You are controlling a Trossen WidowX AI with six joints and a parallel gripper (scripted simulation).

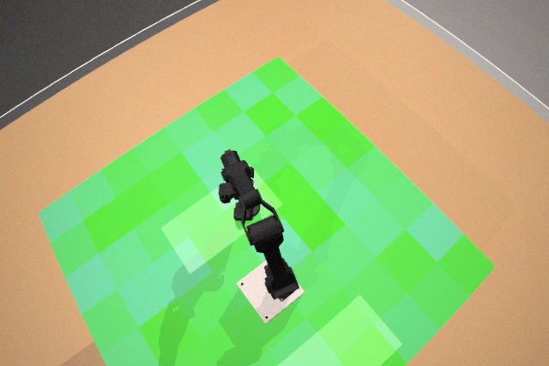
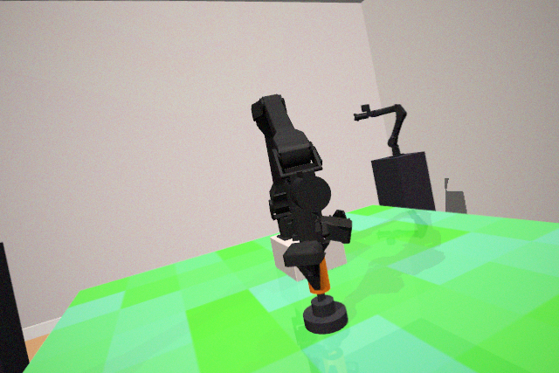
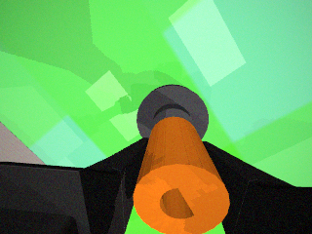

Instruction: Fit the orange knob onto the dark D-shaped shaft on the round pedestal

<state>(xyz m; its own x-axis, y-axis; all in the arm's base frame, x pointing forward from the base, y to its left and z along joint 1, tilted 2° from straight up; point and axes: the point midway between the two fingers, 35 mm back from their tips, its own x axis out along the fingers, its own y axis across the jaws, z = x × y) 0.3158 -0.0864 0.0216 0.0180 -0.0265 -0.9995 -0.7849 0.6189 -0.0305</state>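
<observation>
Now: the orange knob 20 mm above my gripper tip. From my gripper tip the other things lie so: round pedestal (40 mm below).
</observation>
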